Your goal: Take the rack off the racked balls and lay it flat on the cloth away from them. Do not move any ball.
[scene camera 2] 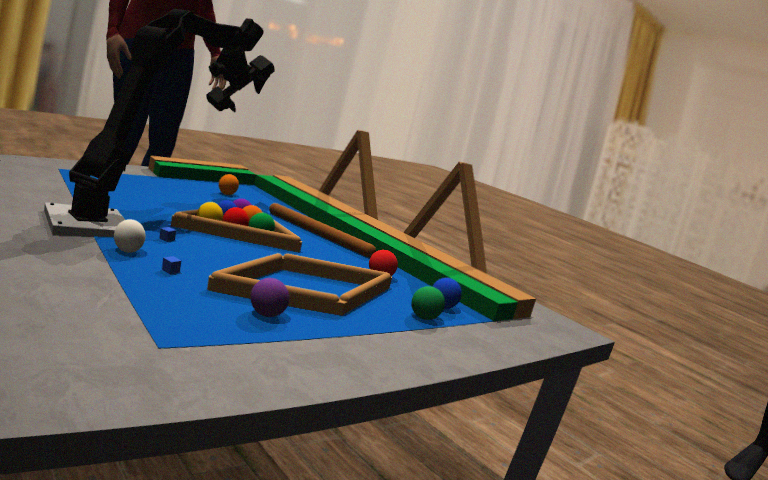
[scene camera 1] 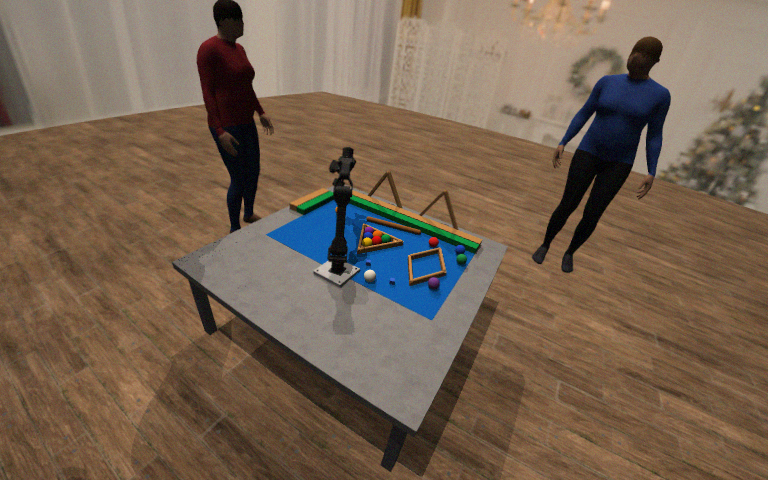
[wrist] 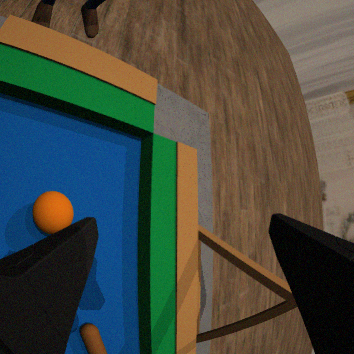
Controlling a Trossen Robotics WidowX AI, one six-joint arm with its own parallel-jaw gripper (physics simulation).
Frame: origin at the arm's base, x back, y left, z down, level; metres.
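Seen in the pictures: gripper, fingertip midpoint: (scene camera 2: pixel 246 102) (wrist: pixel 185 226); arm's base, link origin: (scene camera 2: pixel 87 216) (scene camera 1: pixel 337 269).
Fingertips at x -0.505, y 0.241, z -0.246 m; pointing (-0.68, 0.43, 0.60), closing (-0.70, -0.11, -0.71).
Note:
Pixels of each thing's middle, then the offset from my fingertips to it. Level surfaces: height alone.
- brown triangular rack, body centre: (scene camera 2: pixel 242 219) (scene camera 1: pixel 371 235) dx +0.139, dy -0.268, dz +0.246 m
- blue cloth, surface height: dz +0.260 m
- yellow ball, body centre: (scene camera 2: pixel 209 215) (scene camera 1: pixel 367 242) dx +0.239, dy -0.281, dz +0.233 m
- red ball, body centre: (scene camera 2: pixel 235 220) (scene camera 1: pixel 376 241) dx +0.196, dy -0.319, dz +0.233 m
- green ball, body centre: (scene camera 2: pixel 261 226) (scene camera 1: pixel 385 239) dx +0.154, dy -0.357, dz +0.233 m
- empty diamond rack, body centre: (scene camera 2: pixel 308 281) (scene camera 1: pixel 426 264) dx +0.248, dy -0.619, dz +0.246 m
- purple ball, body centre: (scene camera 2: pixel 269 297) (scene camera 1: pixel 433 283) dx +0.390, dy -0.687, dz +0.233 m
- brown stick, body centre: (scene camera 2: pixel 318 228) (scene camera 1: pixel 393 225) dx -0.037, dy -0.337, dz +0.247 m
A brown triangular rack (scene camera 1: pixel 380 247) (scene camera 2: pixel 237 232) lies flat on the blue cloth (scene camera 1: pixel 300 234) (scene camera 2: pixel 198 319) (wrist: pixel 75 145). Inside it sit a yellow ball (scene camera 1: pixel 367 241) (scene camera 2: pixel 210 211), a red ball (scene camera 1: pixel 376 240) (scene camera 2: pixel 235 216), a green ball (scene camera 1: pixel 386 238) (scene camera 2: pixel 262 221), and orange, blue and purple balls partly hidden behind these. My gripper (scene camera 2: pixel 247 100) (wrist: pixel 185 226) is open and empty, high above the cloth. In the wrist view its fingers stand wide apart over the far rail; the triangular rack does not show there.
An empty diamond rack (scene camera 1: pixel 424 279) (scene camera 2: pixel 325 269) lies beside a purple ball (scene camera 1: pixel 433 283) (scene camera 2: pixel 270 297). Loose white (scene camera 1: pixel 369 276), red (scene camera 2: pixel 383 263), green (scene camera 2: pixel 427 302), blue (scene camera 2: pixel 449 292) and orange (wrist: pixel 53 212) balls stand around. A brown stick (scene camera 2: pixel 322 229) lies near the green rail (scene camera 2: pixel 362 229). Two blue cubes lie near the white ball.

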